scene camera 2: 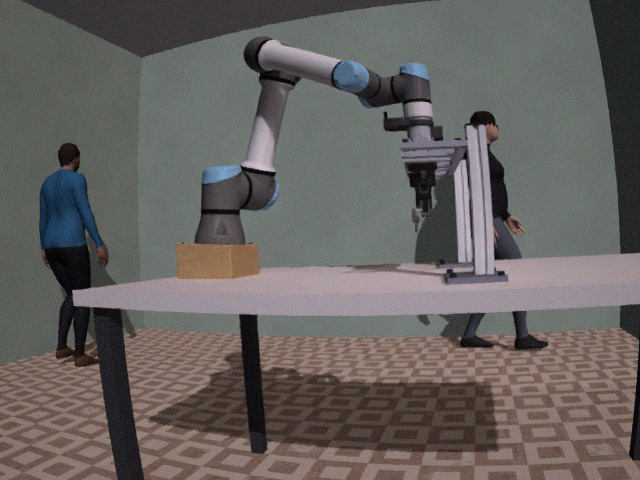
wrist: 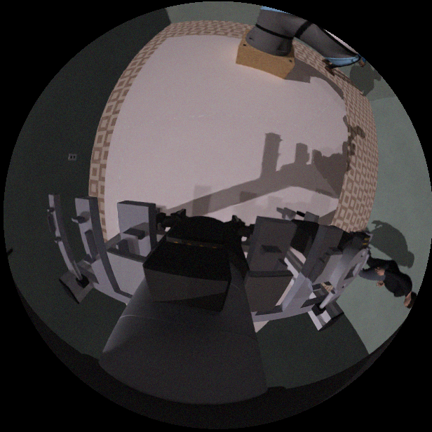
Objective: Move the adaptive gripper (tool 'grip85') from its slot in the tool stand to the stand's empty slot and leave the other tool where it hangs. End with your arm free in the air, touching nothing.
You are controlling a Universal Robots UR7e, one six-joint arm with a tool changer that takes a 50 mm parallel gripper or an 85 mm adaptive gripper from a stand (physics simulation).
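Where they show: arm's base, origin of its link: (scene camera 2: 219, 243).
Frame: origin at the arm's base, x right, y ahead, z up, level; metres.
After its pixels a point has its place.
Observation:
The adaptive gripper (scene camera 2: 423, 188) (wrist: 207, 224) is coupled to the arm's flange. It is upright among the arms of the tool stand (scene camera 2: 480, 206) @(x 0.129, y 0.772, z 0.050 m) (wrist: 272, 232), with its coupling just above their level in the scene view and its fingers hanging below. In the wrist view its black fingers stand apart, open and empty, with a grey stand plate on each side. The other tool (scene camera 2: 416, 217) @(x -0.205, y 0.529, z 0.049 m) (wrist: 306, 232) hangs in the stand on the right in the wrist view. Stand plates with no tool visible between them are at the left. Whether the gripper touches the stand is hidden.
The stand's feet (scene camera 2: 476, 277) @(x 0.190, y 0.769, z -0.086 m) rest on the table (scene camera 2: 336, 302) @(x 0.352, y 0.554, z -0.111 m) (wrist: 200, 90). The arm's base stands on a wooden block (scene camera 2: 217, 260) @(x 0.077, y 0.054, z -0.046 m) (wrist: 265, 61). A person in black (scene camera 2: 498, 180) (wrist: 397, 280) is behind the stand; a person in blue (scene camera 2: 64, 206) is at the left.

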